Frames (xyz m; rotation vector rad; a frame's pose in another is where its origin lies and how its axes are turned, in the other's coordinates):
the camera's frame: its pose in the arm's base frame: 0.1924 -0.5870 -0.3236 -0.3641 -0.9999 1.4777
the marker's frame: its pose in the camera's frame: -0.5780 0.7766 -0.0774 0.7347 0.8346 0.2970
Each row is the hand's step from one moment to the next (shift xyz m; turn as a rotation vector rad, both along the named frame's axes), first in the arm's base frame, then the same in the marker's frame.
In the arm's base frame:
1: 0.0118 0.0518 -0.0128 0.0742 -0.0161 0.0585
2: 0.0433 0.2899 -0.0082 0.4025 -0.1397 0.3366
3: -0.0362 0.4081 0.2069 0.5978 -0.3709 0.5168
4: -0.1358 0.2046 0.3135 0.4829 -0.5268 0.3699
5: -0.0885 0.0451 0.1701 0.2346 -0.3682 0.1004
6: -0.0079 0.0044 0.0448 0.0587 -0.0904 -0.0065
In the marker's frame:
1: 0.0508 -0.0164 0.0117 -0.0461 -0.0785 0.0299
2: 0.2541 -0.0773 0.1243 -0.3051 -0.4220 0.1536
3: 0.2545 -0.0412 0.3797 -0.6036 -0.6088 0.1645
4: 0.0296 0.0682 0.3912 -0.6616 -0.4577 -0.0169
5: -0.0406 0.0597 0.1833 -0.3800 -0.1984 -0.1302
6: -0.0179 0.0015 0.0420 -0.0780 -0.0458 -0.0590

